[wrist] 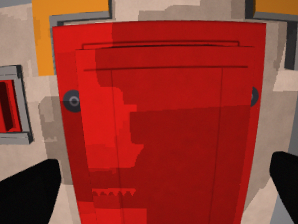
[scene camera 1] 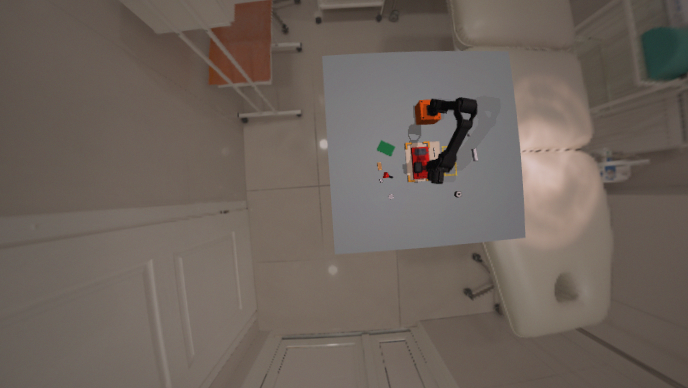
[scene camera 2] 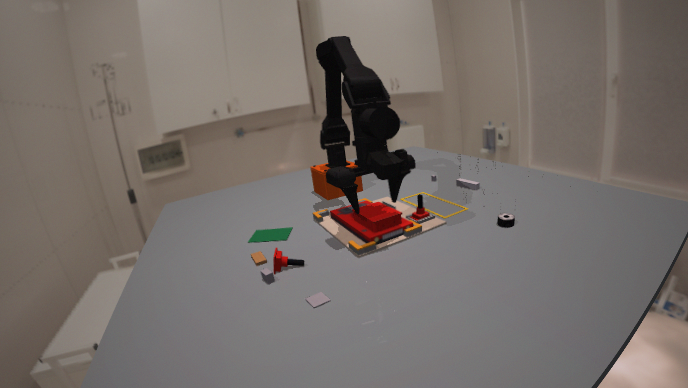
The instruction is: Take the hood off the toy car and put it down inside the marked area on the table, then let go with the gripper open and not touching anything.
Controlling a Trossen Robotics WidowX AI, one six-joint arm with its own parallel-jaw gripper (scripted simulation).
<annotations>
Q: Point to a red hood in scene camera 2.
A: At 377, 216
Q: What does the gripper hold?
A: Nothing.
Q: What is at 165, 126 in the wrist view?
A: A red hood.
</annotations>
